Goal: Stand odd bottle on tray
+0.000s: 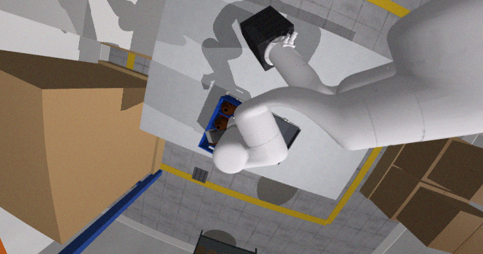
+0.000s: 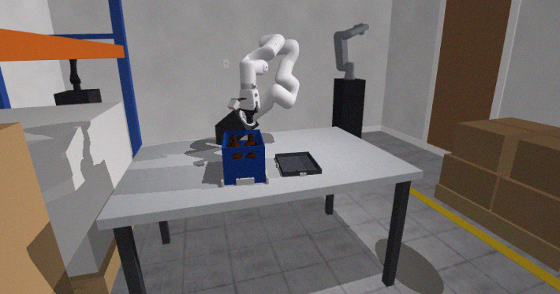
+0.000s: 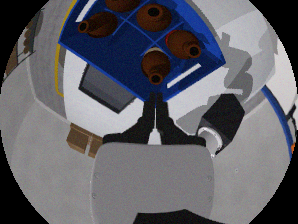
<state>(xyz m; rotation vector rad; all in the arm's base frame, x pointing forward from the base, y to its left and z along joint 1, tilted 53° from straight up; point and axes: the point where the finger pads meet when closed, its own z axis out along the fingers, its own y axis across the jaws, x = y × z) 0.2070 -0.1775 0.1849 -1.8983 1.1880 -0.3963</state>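
Right now the glass bottle is 16 cm below my hand, 9 cm to the right of it and 1 cm behind it. Round my hand: blue crate: 16 cm below, 8 cm ahead, 5 cm to the right; then dark tray: 23 cm to the left, 23 cm below, 8 cm ahead.
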